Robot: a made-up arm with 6 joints. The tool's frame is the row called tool. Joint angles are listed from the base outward.
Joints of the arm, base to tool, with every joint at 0 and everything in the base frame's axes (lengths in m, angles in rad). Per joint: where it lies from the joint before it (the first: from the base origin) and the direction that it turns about. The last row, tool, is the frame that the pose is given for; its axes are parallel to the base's.
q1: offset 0 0 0.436 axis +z
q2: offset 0 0 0 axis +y
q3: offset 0 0 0.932 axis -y
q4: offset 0 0 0 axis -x
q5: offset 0.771 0 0 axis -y
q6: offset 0 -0.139 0 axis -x
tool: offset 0 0 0
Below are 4 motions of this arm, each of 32 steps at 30 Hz.
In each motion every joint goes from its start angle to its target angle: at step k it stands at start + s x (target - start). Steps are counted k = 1, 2, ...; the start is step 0. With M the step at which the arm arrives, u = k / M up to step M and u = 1 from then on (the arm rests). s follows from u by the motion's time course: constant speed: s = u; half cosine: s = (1 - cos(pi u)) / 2; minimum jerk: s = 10 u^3 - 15 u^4 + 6 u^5.
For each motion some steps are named. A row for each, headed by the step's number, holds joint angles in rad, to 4 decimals.
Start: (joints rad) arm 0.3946 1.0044 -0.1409 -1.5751 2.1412 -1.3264
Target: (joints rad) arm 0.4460 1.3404 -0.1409 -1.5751 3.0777 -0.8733
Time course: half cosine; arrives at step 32
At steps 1, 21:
1: 0.3947 1.0052 -0.1409 -1.5751 2.1435 -1.3253
21: 0.4324 1.2516 -0.1409 -1.5751 2.8302 -0.9931

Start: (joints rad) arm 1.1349 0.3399 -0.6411 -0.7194 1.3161 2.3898
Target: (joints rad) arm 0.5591 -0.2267 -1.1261 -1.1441 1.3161 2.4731
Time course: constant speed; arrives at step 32
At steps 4, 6, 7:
4: 1.0629 0.2691 -0.7017 -0.7725 1.3161 2.4002
6: 1.0269 0.2337 -0.7320 -0.7990 1.3161 2.4054
7: 1.0089 0.2160 -0.7472 -0.8123 1.3161 2.4080

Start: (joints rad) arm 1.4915 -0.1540 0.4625 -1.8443 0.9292 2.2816
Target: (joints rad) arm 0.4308 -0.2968 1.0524 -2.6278 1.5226 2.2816
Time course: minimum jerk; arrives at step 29
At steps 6, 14, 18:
6: 1.4243 -0.1630 0.4999 -1.8939 0.9668 2.2816
14: 0.9954 -0.2208 0.7384 -2.2107 1.2067 2.2816
18: 0.7303 -0.2565 0.8858 -2.4066 1.3551 2.2816

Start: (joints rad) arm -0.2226 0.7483 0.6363 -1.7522 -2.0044 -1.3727
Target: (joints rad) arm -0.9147 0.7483 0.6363 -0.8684 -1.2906 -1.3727
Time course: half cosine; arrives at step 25
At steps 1, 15, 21, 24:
1: -0.2253 0.7483 0.6363 -1.7487 -2.0016 -1.3727
15: -0.6756 0.7483 0.6363 -1.1737 -1.5372 -1.3727
21: -0.8719 0.7483 0.6363 -0.9231 -1.3347 -1.3727
24: -0.9120 0.7483 0.6363 -0.8719 -1.2934 -1.3727

